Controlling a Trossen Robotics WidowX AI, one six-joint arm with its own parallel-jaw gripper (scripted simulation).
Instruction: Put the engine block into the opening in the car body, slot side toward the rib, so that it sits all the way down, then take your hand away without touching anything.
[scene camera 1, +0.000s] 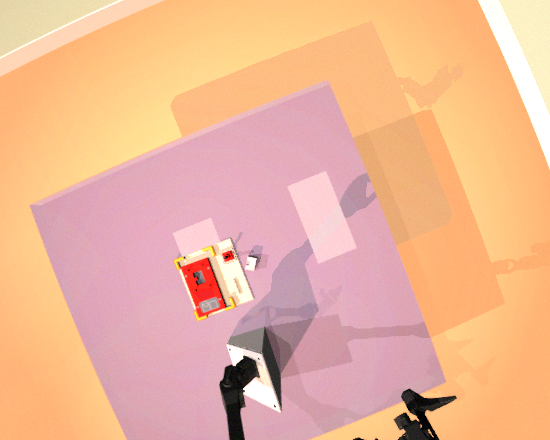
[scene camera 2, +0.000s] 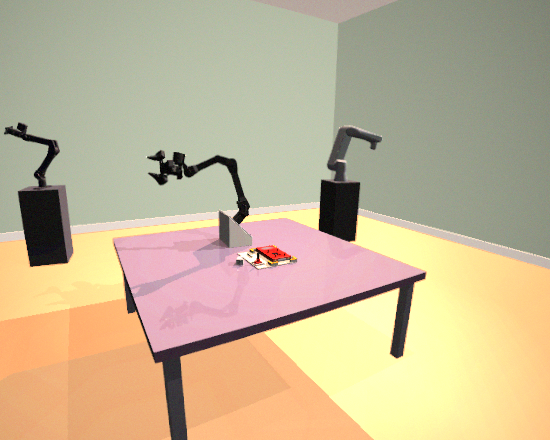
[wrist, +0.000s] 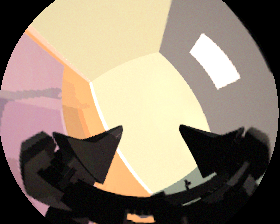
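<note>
A car body (scene camera 1: 207, 297) is visible; in the wrist view it is out of frame. My gripper (wrist: 152, 127) is open and holds nothing.
</note>
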